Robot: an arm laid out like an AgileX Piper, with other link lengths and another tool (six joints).
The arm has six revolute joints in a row. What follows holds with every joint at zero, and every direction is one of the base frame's.
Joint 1 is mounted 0.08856 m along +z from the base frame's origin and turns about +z.
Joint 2 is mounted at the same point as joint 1 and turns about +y.
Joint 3 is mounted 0.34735 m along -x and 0.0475 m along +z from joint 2 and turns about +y.
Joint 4 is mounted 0.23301 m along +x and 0.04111 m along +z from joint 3 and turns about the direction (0.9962, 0, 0.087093).
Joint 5 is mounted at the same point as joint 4 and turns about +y.
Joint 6 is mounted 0.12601 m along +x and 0.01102 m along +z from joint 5 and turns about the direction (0.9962, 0, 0.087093).
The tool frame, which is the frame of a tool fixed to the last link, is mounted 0.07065 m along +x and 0.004 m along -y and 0.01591 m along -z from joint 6; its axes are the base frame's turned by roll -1.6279, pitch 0.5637 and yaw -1.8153 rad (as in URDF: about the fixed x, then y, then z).
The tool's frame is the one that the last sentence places.
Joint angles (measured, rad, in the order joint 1, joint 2, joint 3, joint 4, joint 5, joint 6), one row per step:
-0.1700, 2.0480, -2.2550, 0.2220, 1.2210, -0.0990
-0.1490, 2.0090, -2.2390, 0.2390, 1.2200, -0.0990
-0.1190, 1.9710, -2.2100, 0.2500, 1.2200, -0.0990
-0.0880, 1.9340, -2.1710, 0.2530, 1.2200, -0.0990
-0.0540, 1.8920, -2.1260, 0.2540, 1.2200, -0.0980
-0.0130, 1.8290, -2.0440, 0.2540, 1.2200, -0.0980
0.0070, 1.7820, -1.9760, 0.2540, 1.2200, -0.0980
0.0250, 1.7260, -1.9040, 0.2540, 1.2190, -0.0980
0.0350, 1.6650, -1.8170, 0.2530, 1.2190, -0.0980
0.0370, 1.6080, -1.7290, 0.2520, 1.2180, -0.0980
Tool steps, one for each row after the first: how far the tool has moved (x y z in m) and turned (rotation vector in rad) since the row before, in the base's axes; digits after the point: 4 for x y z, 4 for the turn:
-0.0081, 0.0155, 0.0157, 0.0123, -0.0263, 0.0259
-0.0096, 0.0187, 0.0103, 0.0091, -0.0103, 0.0335
-0.0110, 0.0171, 0.0059, 0.0030, 0.0017, 0.0320
-0.0135, 0.0176, 0.0059, 0.0018, 0.0031, 0.0336
-0.0225, 0.0198, 0.0030, 0.0006, 0.0190, 0.0410
-0.0178, 0.0090, -0.0007, 0.0001, 0.0210, 0.0200
-0.0207, 0.0073, 0.0012, -0.0002, 0.0150, 0.0178
-0.0235, 0.0032, -0.0027, -0.0017, 0.0260, 0.0097
-0.0225, -0.0002, -0.0056, -0.0020, 0.0300, 0.0015

